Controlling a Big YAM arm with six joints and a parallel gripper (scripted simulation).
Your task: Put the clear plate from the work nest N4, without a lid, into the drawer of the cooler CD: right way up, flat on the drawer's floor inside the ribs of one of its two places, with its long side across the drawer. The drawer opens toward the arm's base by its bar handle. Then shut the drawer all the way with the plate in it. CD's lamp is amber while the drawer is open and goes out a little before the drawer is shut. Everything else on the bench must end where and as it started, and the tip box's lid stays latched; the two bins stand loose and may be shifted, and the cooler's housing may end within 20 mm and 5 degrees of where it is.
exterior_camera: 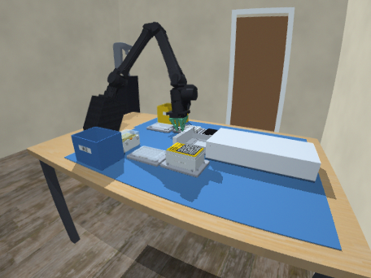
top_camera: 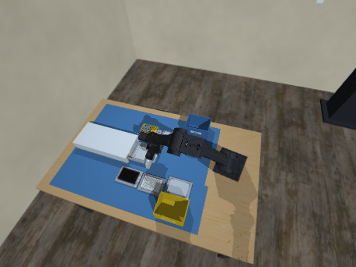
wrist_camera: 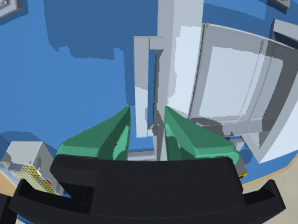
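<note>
My gripper is now 190 mm to the left of the clear plate, 60 mm above it and 40 mm past it. Round my hand: drawer 150 mm ahead, 50 mm below, 10 mm to the left; then grey work nest 190 mm to the right, 70 mm below, 40 mm behind; then gridded plate 190 mm to the left, 60 mm below, 50 mm behind.
</note>
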